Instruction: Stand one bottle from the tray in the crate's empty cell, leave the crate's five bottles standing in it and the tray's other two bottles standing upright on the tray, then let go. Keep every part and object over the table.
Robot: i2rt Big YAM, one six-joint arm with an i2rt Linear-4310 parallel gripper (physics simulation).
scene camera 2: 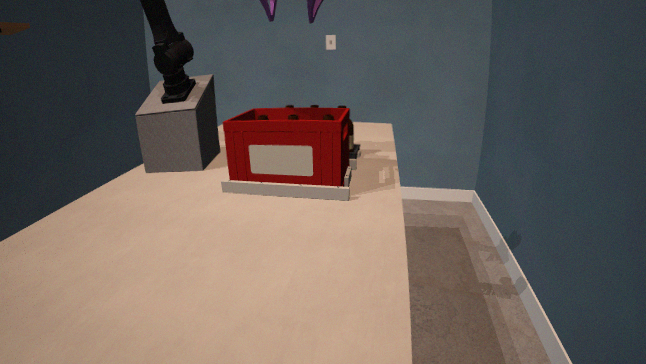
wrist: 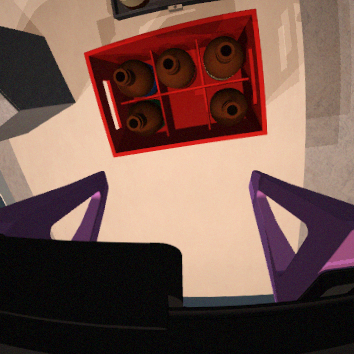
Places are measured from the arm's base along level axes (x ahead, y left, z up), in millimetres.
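Where they show: gripper, fingertip midpoint: (scene camera 2: 290, 22) (wrist: 178, 178); arm's base at its link origin: (scene camera 2: 179, 92).
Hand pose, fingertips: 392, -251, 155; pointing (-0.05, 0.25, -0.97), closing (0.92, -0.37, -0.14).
Things, the pixels of their top centre, and the offset from my fingertips, as dx, dy, dz. "*": a spot on its surface instead.
- red crate at its top centre: (wrist: 173, 89) (scene camera 2: 289, 113) -14, +66, -218
- far row at a spot on its surface: (wrist: 134, 78) * -79, +115, -260
- dark tray at a spot on its surface: (wrist: 150, 10) * -21, +259, -383
- low pale rail at its top centre: (scene camera 2: 280, 183) -33, -31, -363
The red crate (scene camera 2: 285, 126) (wrist: 190, 144) stands on the table. In the wrist view five brown bottles stand in it: three along the far row (wrist: 134, 78) (wrist: 176, 68) (wrist: 224, 57) and two at the ends of the near row (wrist: 145, 117) (wrist: 229, 106). The near row's middle cell (wrist: 190, 107) is empty. The dark tray (scene camera 2: 355, 149) (wrist: 150, 10) is behind the crate, mostly cut off or hidden, with part of a bottle (scene camera 2: 351, 135) (wrist: 134, 2) showing. My gripper (scene camera 2: 291, 21) (wrist: 178, 178) is open and empty, high above the table.
A low pale rail (scene camera 2: 285, 189) runs along the crate's front base. The grey pedestal (scene camera 2: 167, 140) (wrist: 40, 70) with the black arm base stands left of the crate. The table's right edge (scene camera 2: 403, 225) lies to the right, with floor beyond it.
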